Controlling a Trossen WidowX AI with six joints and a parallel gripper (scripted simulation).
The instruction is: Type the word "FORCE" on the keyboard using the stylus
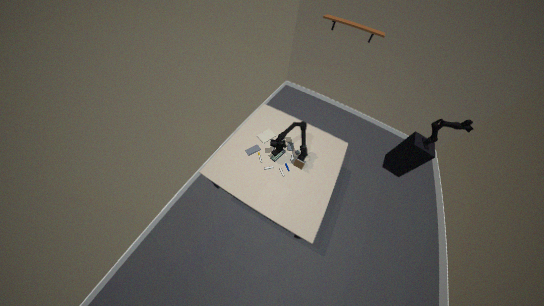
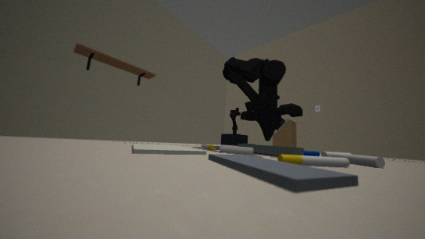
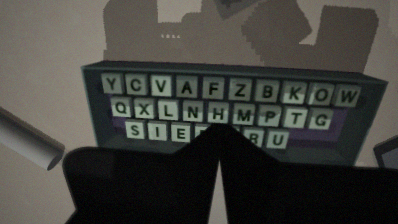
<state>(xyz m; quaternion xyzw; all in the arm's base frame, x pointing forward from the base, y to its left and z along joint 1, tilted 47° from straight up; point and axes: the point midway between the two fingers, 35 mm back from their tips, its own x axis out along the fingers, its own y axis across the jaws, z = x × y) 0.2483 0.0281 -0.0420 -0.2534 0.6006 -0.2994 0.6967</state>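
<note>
My gripper tip is 140 mm past the blue stylus, 40 mm to the right of it and 30 mm above it. From my gripper tip the other things lie so: flat grey slab 260 mm ahead, 130 mm to the left, 40 mm below.
</note>
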